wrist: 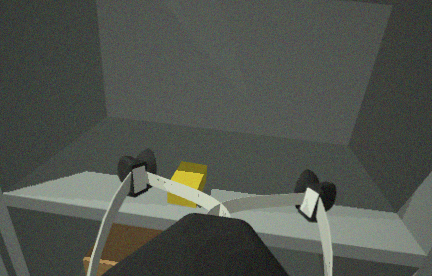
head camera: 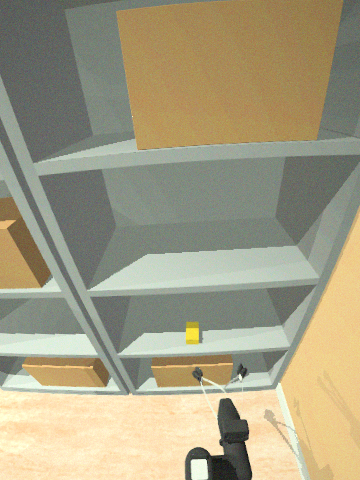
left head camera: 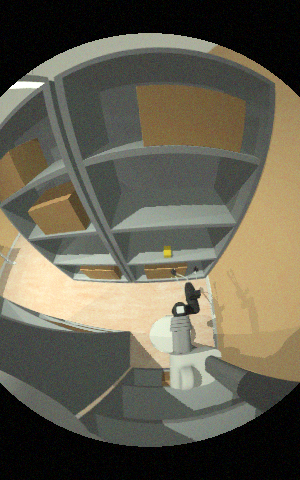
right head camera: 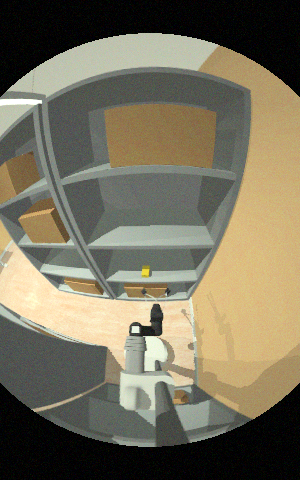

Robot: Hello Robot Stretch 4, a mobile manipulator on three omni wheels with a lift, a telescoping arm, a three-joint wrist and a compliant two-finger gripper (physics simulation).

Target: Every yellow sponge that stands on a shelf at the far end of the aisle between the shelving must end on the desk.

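Places are measured from the robot's base along level axes (x ahead, y left, z up), in millimetres.
Pixels of known places: gripper, fingertip midpoint: (wrist: 225, 175) (head camera: 218, 367) (left head camera: 183, 267) (right head camera: 155, 288); robot's base at its link origin: (left head camera: 169, 333) (right head camera: 146, 352).
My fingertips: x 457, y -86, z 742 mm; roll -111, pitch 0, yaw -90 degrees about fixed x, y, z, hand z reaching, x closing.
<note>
Ahead of a thing's pixels: the offset from my fingertips to its middle. Level surfaces: height alone.
A yellow sponge @[dx +277, dy +84, dz -214 mm] (head camera: 192, 334) (left head camera: 167, 252) (right head camera: 145, 271) (wrist: 186, 186) stands on the second-lowest shelf @[dz -236 mm] (head camera: 250, 340) (wrist: 350, 225) of the right-hand grey shelving unit, near the middle of its width. My gripper (head camera: 220, 372) (left head camera: 185, 270) (right head camera: 155, 291) (wrist: 225, 175) is open, its fingers wide apart with nothing between them, in front of the unit. In the wrist view the sponge shows beyond the fingers, a little right of the left fingertip, and one finger strip crosses part of it. The desk does not show in these views.
A cardboard box (head camera: 175, 375) lies on the bottom shelf below the sponge; a large box @[dx +346, dy -34, dz +813 mm] (head camera: 230, 75) (left head camera: 192, 117) stands high above. A tan wall (head camera: 330, 340) (right head camera: 260, 225) runs close on the right. More dark shelving (left head camera: 65, 355) (right head camera: 50, 360) stands at the near left.
</note>
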